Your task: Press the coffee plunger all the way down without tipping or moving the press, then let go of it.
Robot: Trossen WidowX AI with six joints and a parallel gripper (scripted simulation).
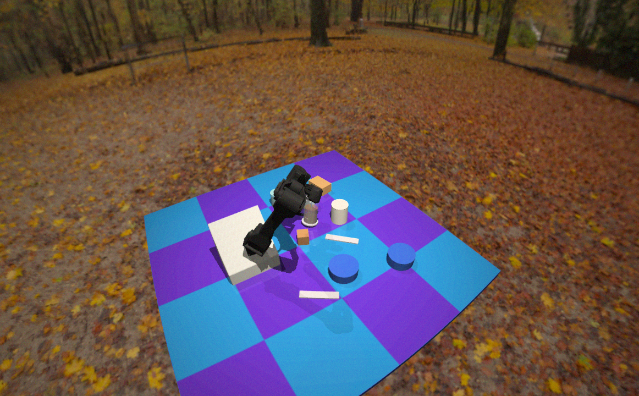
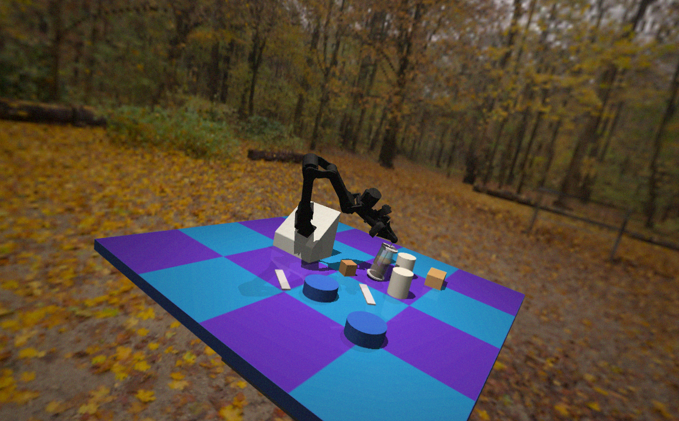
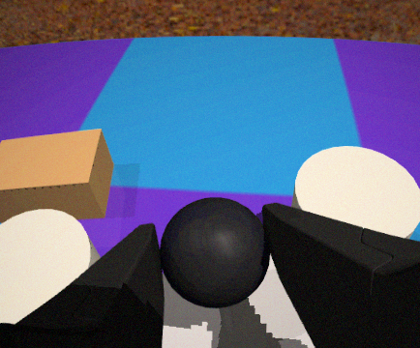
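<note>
Now: gripper tip 4 cm past the coffee press and 9 cm above it. Round my gripper tip: orange block 14 cm ahead, 20 cm to the left, 16 cm below; then orange cube 12 cm behind, 11 cm to the right, 16 cm below.
</note>
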